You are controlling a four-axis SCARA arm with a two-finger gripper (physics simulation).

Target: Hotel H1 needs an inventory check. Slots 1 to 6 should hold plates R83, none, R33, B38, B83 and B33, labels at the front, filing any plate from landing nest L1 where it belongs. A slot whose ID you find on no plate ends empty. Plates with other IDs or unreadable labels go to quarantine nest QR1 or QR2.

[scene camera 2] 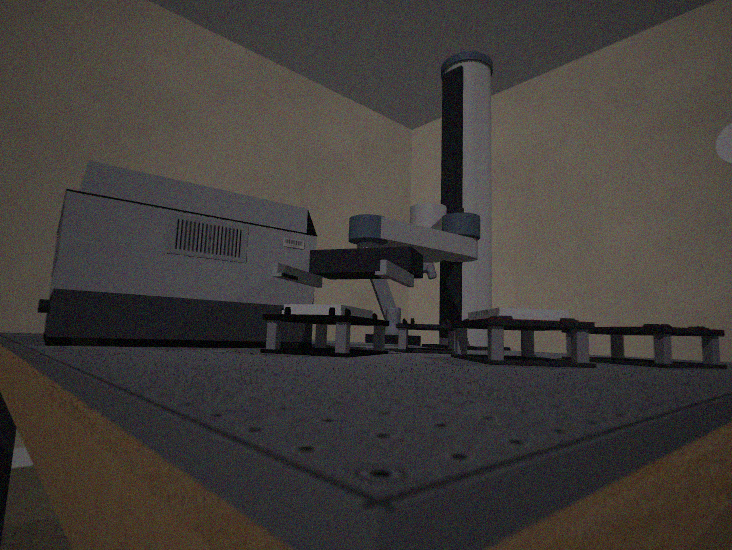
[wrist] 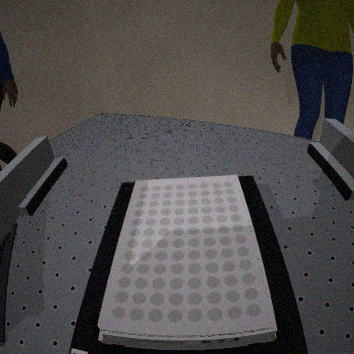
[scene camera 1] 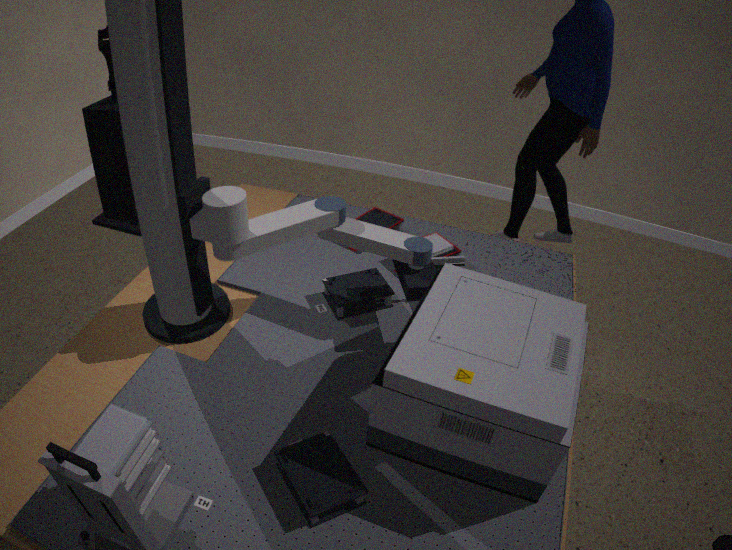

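Note:
The open, empty gripper (scene camera 2: 347,276) (wrist: 187,155) hangs above landing nest L1 (scene camera 2: 301,318) (wrist: 105,260), fingers spread wide. A white plate (scene camera 2: 313,309) (wrist: 185,250) lies on the nest, centred below the fingers in the wrist view; its front label is too edge-on to read. In scene camera 1 the reader hides most of this nest. Hotel H1 (scene camera 1: 112,437) stands front left with several plate edges (scene camera 1: 139,452) showing; their labels cannot be read. One red-rimmed quarantine nest (scene camera 1: 378,218) is empty. The other holds a white plate (scene camera 1: 439,243) (scene camera 2: 526,314), label unreadable.
A big grey instrument (scene camera 1: 485,331) (scene camera 2: 177,254) stands beside the gripper. Dark nests (scene camera 1: 358,289) (scene camera 1: 319,479) stand near the table's middle and front. The arm's column (scene camera 1: 147,165) (scene camera 2: 476,177) rises behind. People (scene camera 1: 582,65) (wrist: 322,50) stand beyond the table.

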